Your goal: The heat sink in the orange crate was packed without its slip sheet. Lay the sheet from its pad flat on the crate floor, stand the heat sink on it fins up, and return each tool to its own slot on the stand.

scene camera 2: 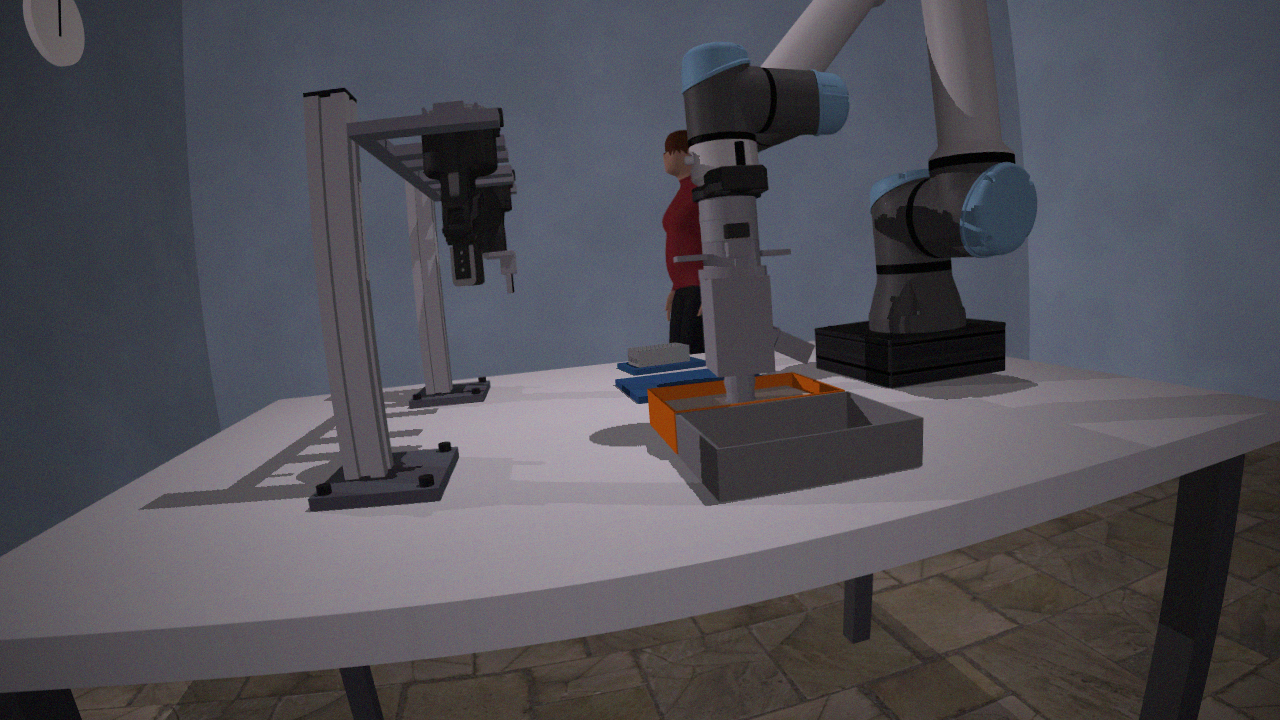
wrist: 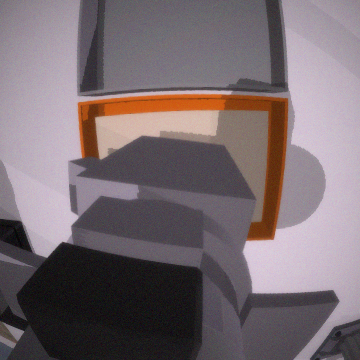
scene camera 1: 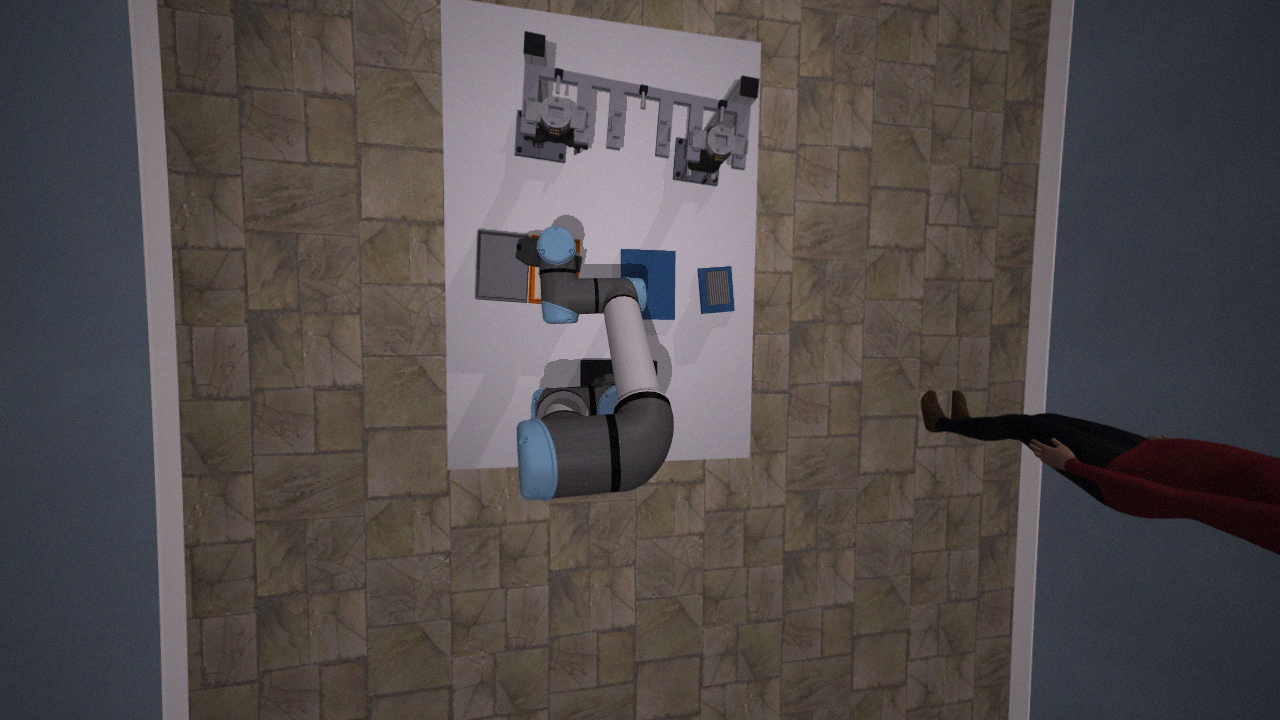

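Where they show: hand, tool point: (scene camera 2: 730,241); arm's base, link origin: (scene camera 2: 917,326).
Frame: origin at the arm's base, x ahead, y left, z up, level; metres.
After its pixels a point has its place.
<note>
My gripper (scene camera 2: 739,391) is the vacuum tool; its cup reaches down inside the orange crate (scene camera 1: 534,286) (scene camera 2: 662,420) {x 0.455, y 0.175, z -0.049 m} (wrist: 279,150) {x 0.453, y 0.187, z -0.035 m} and holds the slip sheet. The pale slip sheet (scene camera 2: 789,394) {x 0.303, y 0.168, z -0.041 m} (wrist: 155,124) {x 0.341, y 0.211, z -0.040 m} looks level and sits below the crate's rim, seemingly above the floor. In the wrist view the tool body hides the cup and much of the sheet. The grey heat sink (scene camera 1: 718,288) {x 0.338, y -0.321, z -0.034 m} (scene camera 2: 657,354) {x 0.350, y -0.290, z -0.041 m} lies fins up on a small blue mat (scene camera 1: 702,304) {x 0.290, y -0.281, z -0.061 m} at the right. The sheet's blue pad (scene camera 1: 662,300) {x 0.296, y -0.154, z -0.060 m} (scene camera 2: 640,388) {x 0.426, y -0.084, z -0.061 m} shows no sheet.
A grey open box (scene camera 1: 503,265) {x 0.374, y 0.312, z -0.068 m} (scene camera 2: 819,452) {x 0.375, y 0.379, z -0.043 m} (wrist: 185,45) {x 0.370, y 0.289, z -0.068 m} stands right beside the crate. The tool stand (scene camera 1: 617,86) {x 0.718, y 0.039, z 0.272 m} (scene camera 2: 335,268) {x 0.763, y 0.223, z 0.140 m} holds two finger grippers (scene camera 1: 556,116) (scene camera 1: 718,143) in its outer slots; its middle slot is empty. A person (scene camera 1: 1190,474) (scene camera 2: 684,223) stands beyond the table.
</note>
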